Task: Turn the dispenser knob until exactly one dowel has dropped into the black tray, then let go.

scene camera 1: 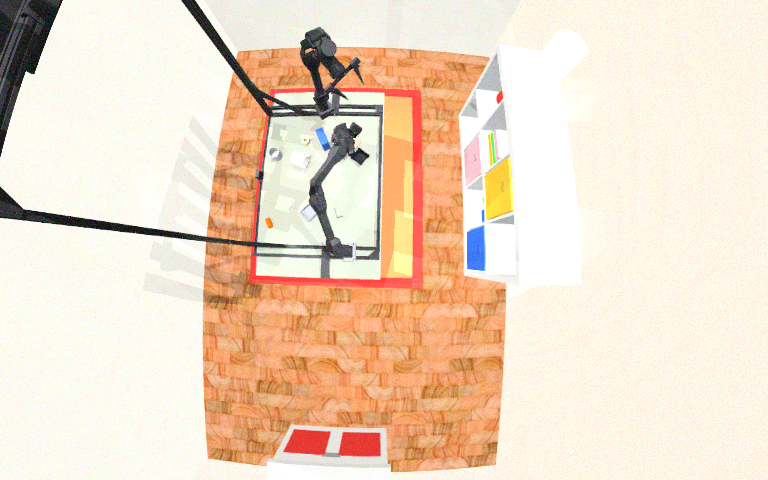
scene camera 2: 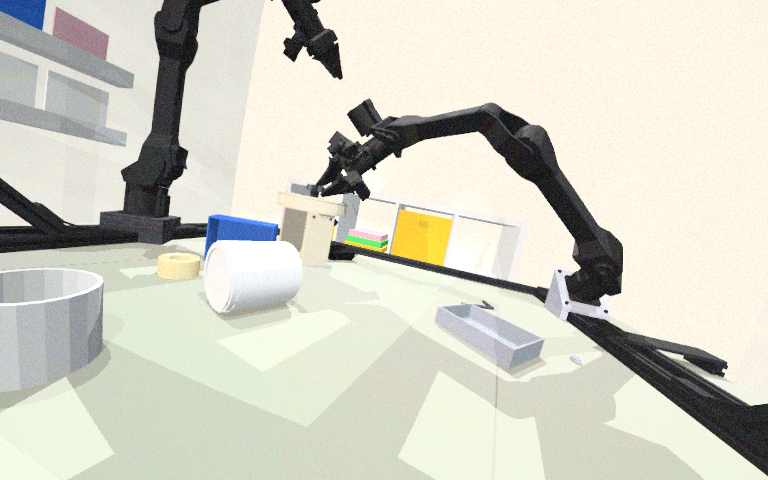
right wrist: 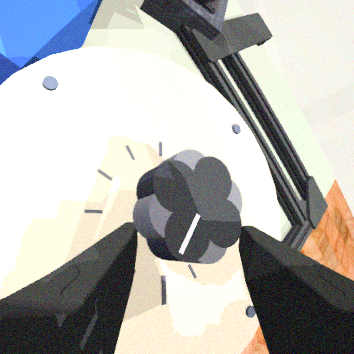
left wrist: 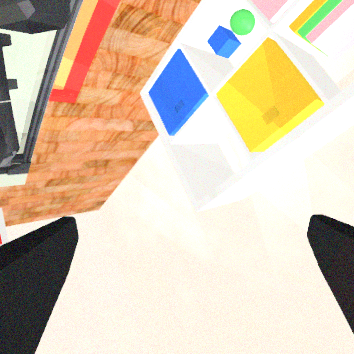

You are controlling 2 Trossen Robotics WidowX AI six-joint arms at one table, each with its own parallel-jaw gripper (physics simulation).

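The dispenser is a pale stand with a round top. Its dark lobed knob has a white pointer line, which points down-left toward a long tick mark in the right wrist view. My right gripper is shut on the knob, with a finger at either side. The black tray lies beside the dispenser; its inside is too dark and small to tell whether a dowel lies there. My left gripper is open and empty, high up, away from the dispenser.
A blue box, a tape roll and a white cylinder are near the dispenser. A grey round container, a grey open box and an orange object are farther off.
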